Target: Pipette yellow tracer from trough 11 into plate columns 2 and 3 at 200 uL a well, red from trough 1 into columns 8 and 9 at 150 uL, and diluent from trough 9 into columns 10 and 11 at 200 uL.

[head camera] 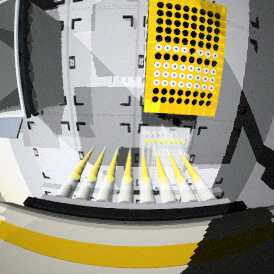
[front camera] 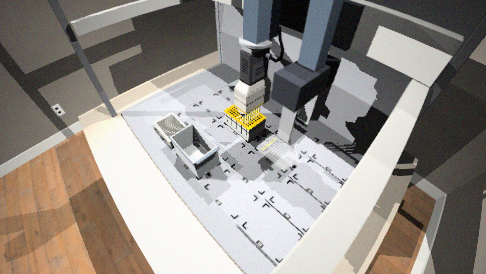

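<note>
The pipetting head (front camera: 249,97) hangs high over the yellow-topped tip rack in the front view. Its eight tips (head camera: 135,175) hold yellow liquid in their lower parts. The clear plate (front camera: 282,155) (head camera: 187,134) lies beside the rack; one line of yellow wells (front camera: 269,144) (head camera: 165,142) shows near its rack-side edge. Tips partly cover the plate in the head view. The trough block (front camera: 171,124) stands at the left in the front view; its liquids cannot be made out. My parked plate gripper (front camera: 296,129) hangs with its fingers apart, holding nothing.
The yellow tip rack (front camera: 248,128) (head camera: 175,109) has several rows of white tips and several rows of dark empty holes. A grey open bin (front camera: 207,159) (head camera: 9,65) stands beside the trough block. Pale frame beams (front camera: 367,160) border the deck.
</note>
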